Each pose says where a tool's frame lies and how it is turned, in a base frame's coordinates. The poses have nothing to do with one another.
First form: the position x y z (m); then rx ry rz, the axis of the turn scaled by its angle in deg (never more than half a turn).
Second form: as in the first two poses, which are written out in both.
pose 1, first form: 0.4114, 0.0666, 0.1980, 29.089, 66.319, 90.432
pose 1, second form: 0.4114, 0.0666, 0.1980; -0.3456, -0.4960, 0.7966; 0.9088, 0.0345, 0.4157; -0.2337, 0.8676, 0.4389
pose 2, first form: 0.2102, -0.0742, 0.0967, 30.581, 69.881, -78.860
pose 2, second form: 0.2102, -0.0742, 0.0967; -0.2334, 0.9141, 0.3317; -0.4392, 0.2052, -0.8746; -0.8675, -0.3499, 0.3536
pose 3, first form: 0.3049, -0.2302, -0.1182, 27.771, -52.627, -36.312
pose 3, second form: 0.3049, -0.2302, -0.1182; 0.4505, 0.2921, -0.8437; -0.6850, 0.7191, -0.1168; 0.5725, 0.6305, 0.5240
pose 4, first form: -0.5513, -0.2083, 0.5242, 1.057, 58.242, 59.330
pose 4, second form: -0.5513, -0.2083, 0.5242; 0.1195, -0.7006, 0.7035; 0.7163, 0.5514, 0.4276; -0.6875, 0.4528, 0.5677
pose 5, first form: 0.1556, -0.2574, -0.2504, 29.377, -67.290, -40.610
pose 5, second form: 0.1556, -0.2574, -0.2504; 0.2157, 0.2303, -0.9489; -0.7322, 0.6810, -0.0012; 0.6460, 0.6951, 0.3156
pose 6, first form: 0.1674, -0.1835, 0.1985, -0.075, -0.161, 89.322
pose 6, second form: 0.1674, -0.1835, 0.1985; 0.0118, -0.9999, -0.0026; 0.9999, 0.0118, -0.0009; 0.0010, -0.0026, 1.0000
